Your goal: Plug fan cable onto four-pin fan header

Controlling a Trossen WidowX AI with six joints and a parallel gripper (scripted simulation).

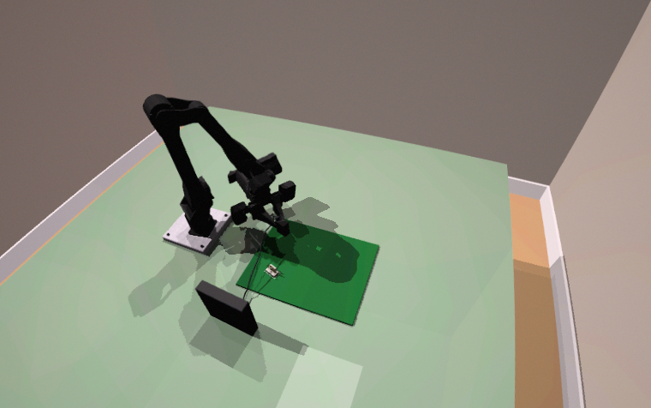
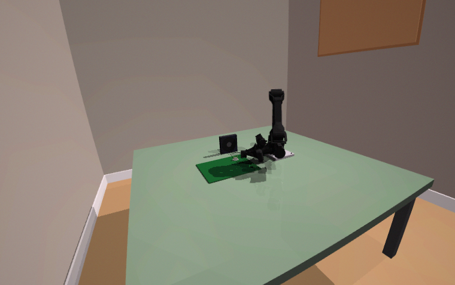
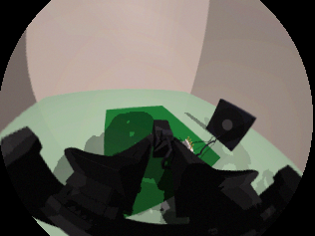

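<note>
My gripper tip is now 9 cm short of the green board, 5 cm to the left of it and 9 cm above it. From my gripper tip the other things lie so: black fan: 5 cm behind, 23 cm to the right, 2 cm below; dark plug: 1 cm below.
</note>
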